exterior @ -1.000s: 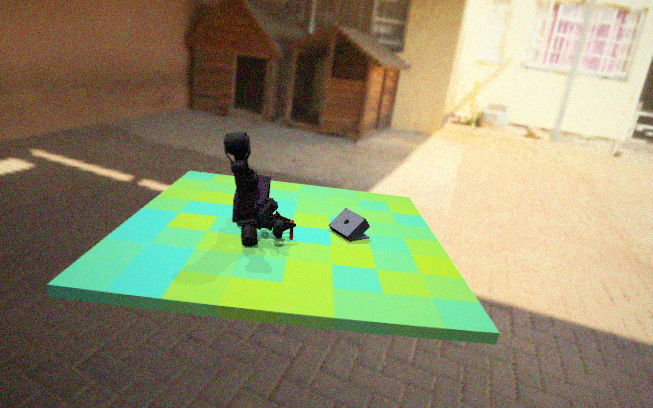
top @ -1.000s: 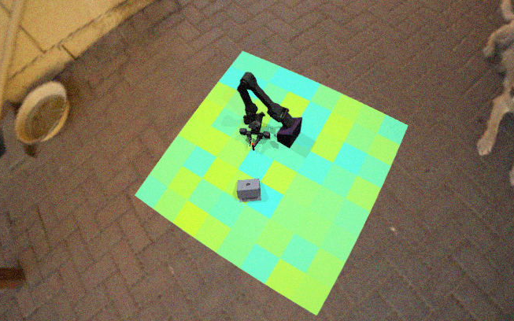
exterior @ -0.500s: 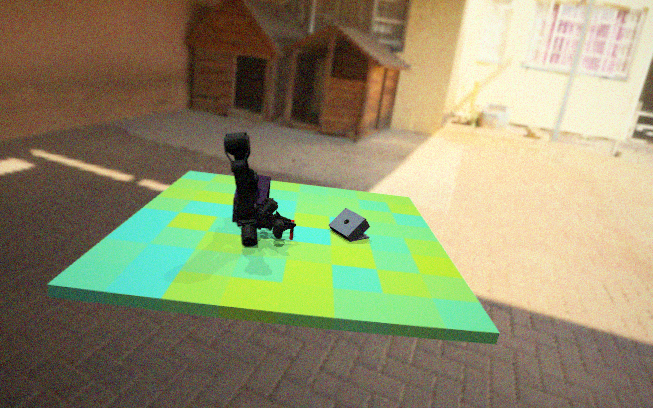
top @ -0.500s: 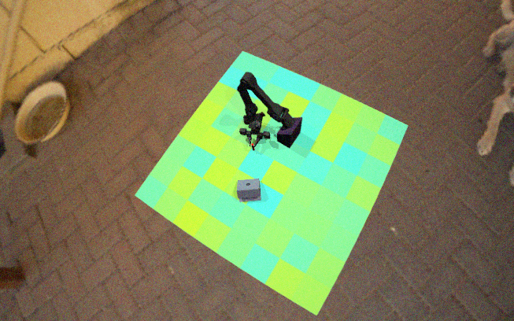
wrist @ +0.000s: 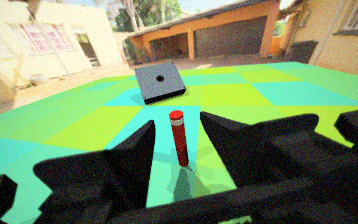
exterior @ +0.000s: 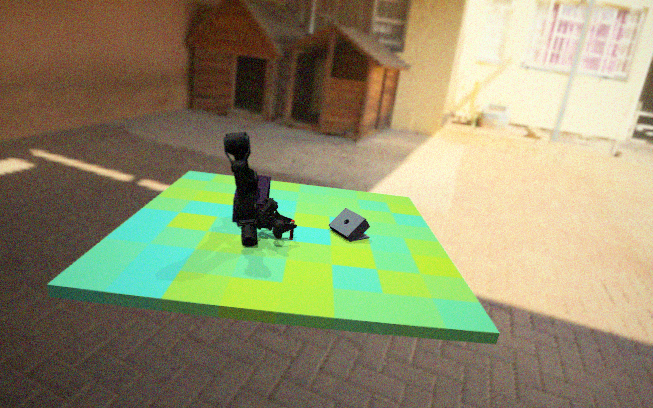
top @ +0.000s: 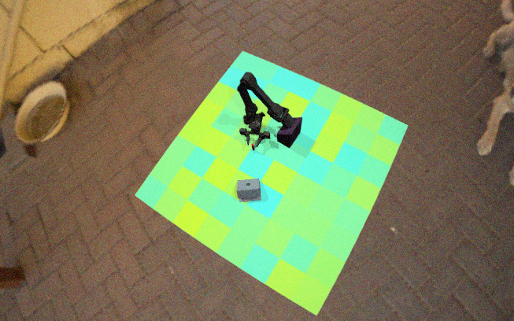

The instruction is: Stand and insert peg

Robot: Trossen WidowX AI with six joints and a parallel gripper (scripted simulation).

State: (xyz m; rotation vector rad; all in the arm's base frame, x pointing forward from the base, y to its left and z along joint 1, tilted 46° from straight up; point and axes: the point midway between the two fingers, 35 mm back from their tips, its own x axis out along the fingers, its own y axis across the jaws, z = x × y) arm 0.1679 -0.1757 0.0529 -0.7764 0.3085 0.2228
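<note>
The red peg is 1 cm below my gripper tip and 1 cm behind it. Also, from my gripper tip: grey sloped panel (23 cm ahead, 11 cm to the left, 3 cm below).
</note>
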